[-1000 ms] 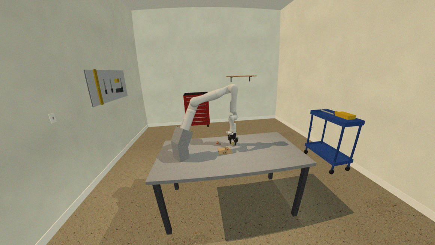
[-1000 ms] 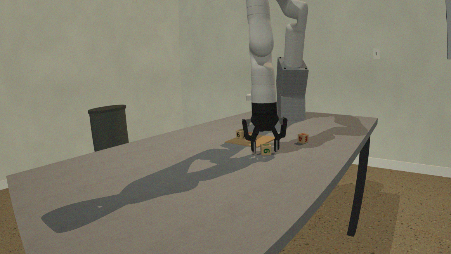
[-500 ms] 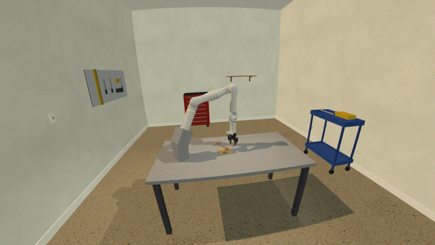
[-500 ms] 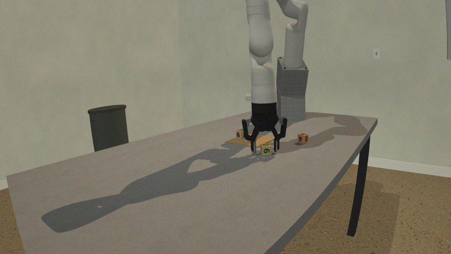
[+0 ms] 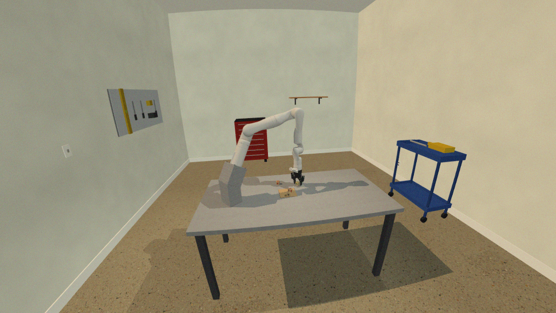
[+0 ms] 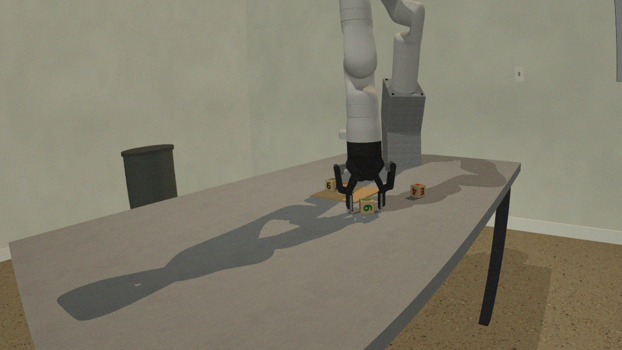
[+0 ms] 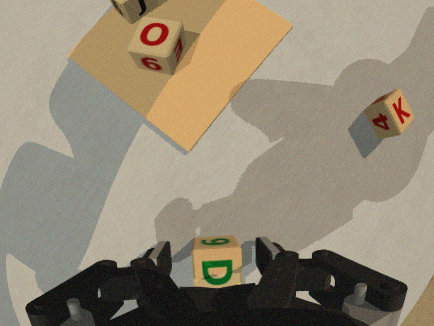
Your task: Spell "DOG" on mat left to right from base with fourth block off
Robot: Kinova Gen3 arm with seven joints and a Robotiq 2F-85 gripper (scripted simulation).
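The D block is right at my hand. Round my hand: O block: 8 cm behind, 13 cm to the right; then tan mat: 10 cm behind, 14 cm to the right, 2 cm below; then G block: 10 cm behind, 19 cm to the right.
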